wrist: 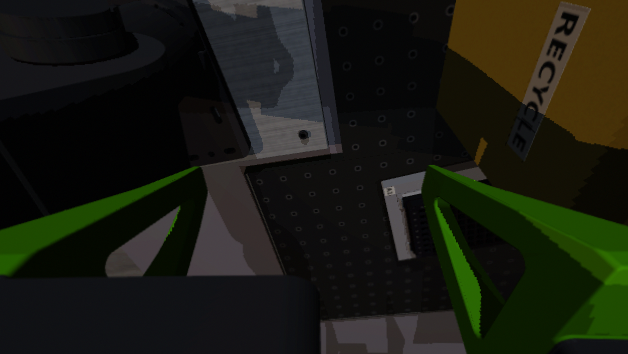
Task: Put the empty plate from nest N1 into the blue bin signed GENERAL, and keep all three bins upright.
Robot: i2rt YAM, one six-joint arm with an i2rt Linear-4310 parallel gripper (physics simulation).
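Places are measured from the arm's base along level axes (x ahead, y left, z up), in metres.
Pixels of known places: gripper, fingertip midpoint: (314, 178); arm's base at its link origin: (163, 47).
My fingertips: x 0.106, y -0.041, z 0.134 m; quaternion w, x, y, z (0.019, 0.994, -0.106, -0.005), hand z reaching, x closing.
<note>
Ahead of a thing's pixels: the offset from my fingertips to its top centre. "*": to the spot under its first point. Level surfaces: height alone.
My gripper (314, 178) is open, its two green fingers wide apart with nothing between the tips. A pale rectangular frame {* dz -0.125, dx +0.048, dy -0.169 m} (392, 220) with a dark, gridded insert {dz -0.111, dx +0.127, dy -0.175 m} (419, 225) lies on the perforated board, right of centre, partly hidden behind the right finger. It carries a small label that is hard to read, so I cannot tell whether this is nest N1 or its plate. The yellow-orange bin {* dz -0.078, dx +0.103, dy +0.014 m} (490, 40) signed RECYCLE stands at the upper right, partly in view. The blue bin signed GENERAL does not show.
A dark perforated board {dz -0.137 m} (325, 220) spans the middle. A brushed metal plate (290, 131) with a bolt hole lies at the upper centre. Dark robot base parts (65, 40) fill the upper left. A pale surface {dz -0.150 m} (220, 240) borders the board at the left.
</note>
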